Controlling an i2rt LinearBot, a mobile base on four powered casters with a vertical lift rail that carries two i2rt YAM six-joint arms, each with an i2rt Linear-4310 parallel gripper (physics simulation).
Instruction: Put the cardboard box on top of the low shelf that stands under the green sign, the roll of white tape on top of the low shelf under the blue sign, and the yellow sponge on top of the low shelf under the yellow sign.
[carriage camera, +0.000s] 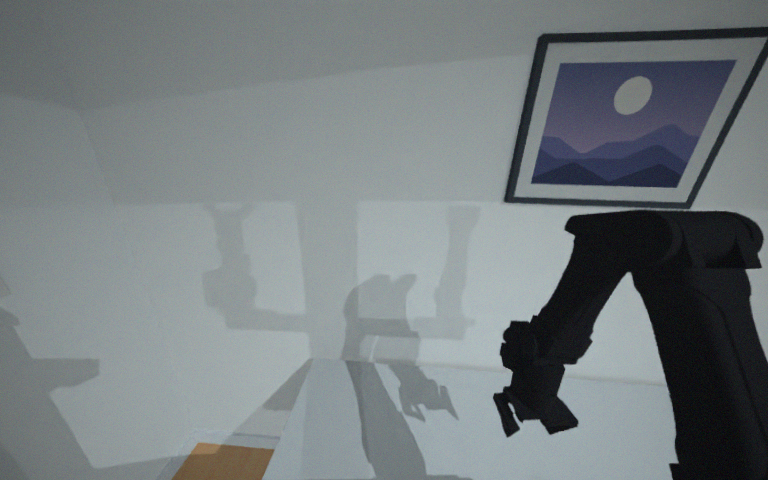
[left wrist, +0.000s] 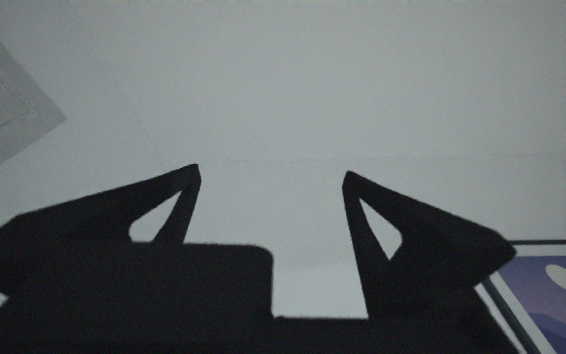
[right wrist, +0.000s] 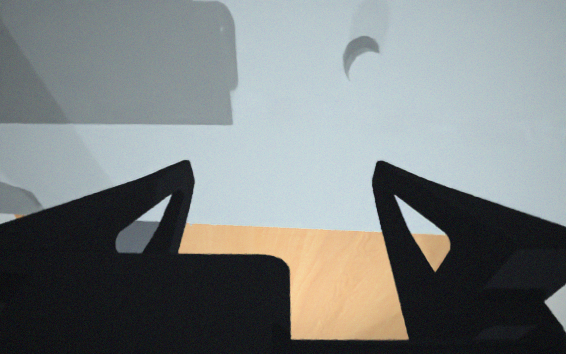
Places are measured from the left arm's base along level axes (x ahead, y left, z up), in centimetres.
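Where they show: left gripper, fingertip midpoint: (left wrist: 273, 175); right gripper, fingertip midpoint: (carriage camera: 526, 432) (right wrist: 283, 170).
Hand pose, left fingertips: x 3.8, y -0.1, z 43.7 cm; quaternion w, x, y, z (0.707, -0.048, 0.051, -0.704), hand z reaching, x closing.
Observation:
After its pixels a point has its place.
The cardboard box, the yellow sponge, the low shelves and the coloured signs do not show in these views. A dark crescent (right wrist: 351, 54) @(x 25.2, y -78.2, z -42.5 cm) with a faint shadow above it lies on the pale surface (right wrist: 300, 150) @(x 9.6, y -72.4, z -42.7 cm) (carriage camera: 481, 447) @(x 37.9, y -67.5, z -42.8 cm) in the right wrist view; it may be the shaded hole of the white tape roll, but no full outline can be told. My right gripper (right wrist: 283, 170) @(x 25.6, y -67.7, z -15.0 cm) (carriage camera: 531, 432) @(x 25.6, y -67.7, z -15.0 cm) is open and empty, pointing down over the pale surface, with the crescent beyond its fingertips. My left gripper (left wrist: 273, 175) @(x 3.8, y -0.1, z 43.7 cm) is open and empty, facing a bare pale wall.
A framed mountain picture (carriage camera: 628, 124) @(x 64.1, y -104.6, z 52.5 cm) (left wrist: 530, 295) @(x 65.7, y -87.3, z 54.0 cm) hangs on the wall (carriage camera: 169, 152) @(x 79.6, y 39.8, z 41.3 cm). Wooden floor (carriage camera: 223, 464) @(x 70.4, y 45.8, z -114.8 cm) (right wrist: 345, 285) @(x -162.8, y -128.8, z -114.7 cm) shows below the pale surface's edge. Shadows of the robot's arms and rail fall across the wall and the pale surface.

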